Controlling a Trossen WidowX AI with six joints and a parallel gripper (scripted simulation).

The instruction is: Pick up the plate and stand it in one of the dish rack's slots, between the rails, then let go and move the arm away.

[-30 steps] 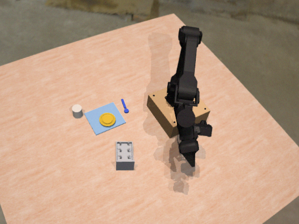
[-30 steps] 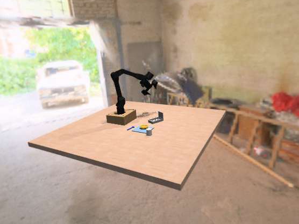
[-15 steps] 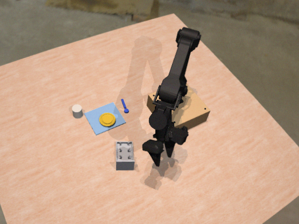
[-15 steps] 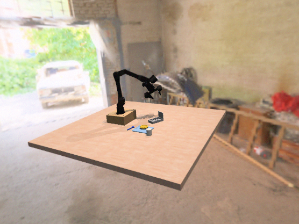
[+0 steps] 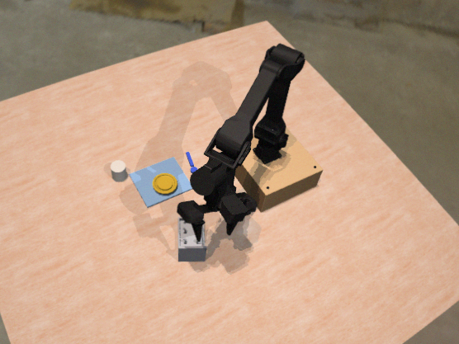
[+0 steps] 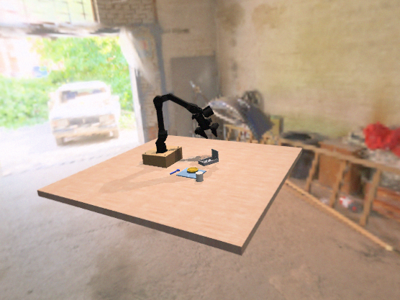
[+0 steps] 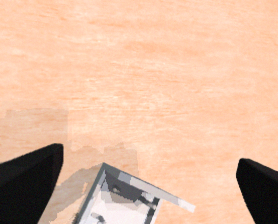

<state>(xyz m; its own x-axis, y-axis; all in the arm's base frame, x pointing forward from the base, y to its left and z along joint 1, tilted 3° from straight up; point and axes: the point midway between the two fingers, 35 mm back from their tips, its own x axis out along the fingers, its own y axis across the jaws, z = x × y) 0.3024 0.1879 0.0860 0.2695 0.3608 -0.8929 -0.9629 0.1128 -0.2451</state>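
The yellow plate lies 28 cm to the right of my gripper tip, 14 cm below it and 1 cm behind it. Also, from my gripper tip: white cylinder cup: 38 cm to the right, 13 cm below, 9 cm ahead; then blue spoon: 32 cm to the right, 15 cm below, 12 cm behind; then grey dish rack: 13 cm below, 9 cm to the right, 1 cm ahead.
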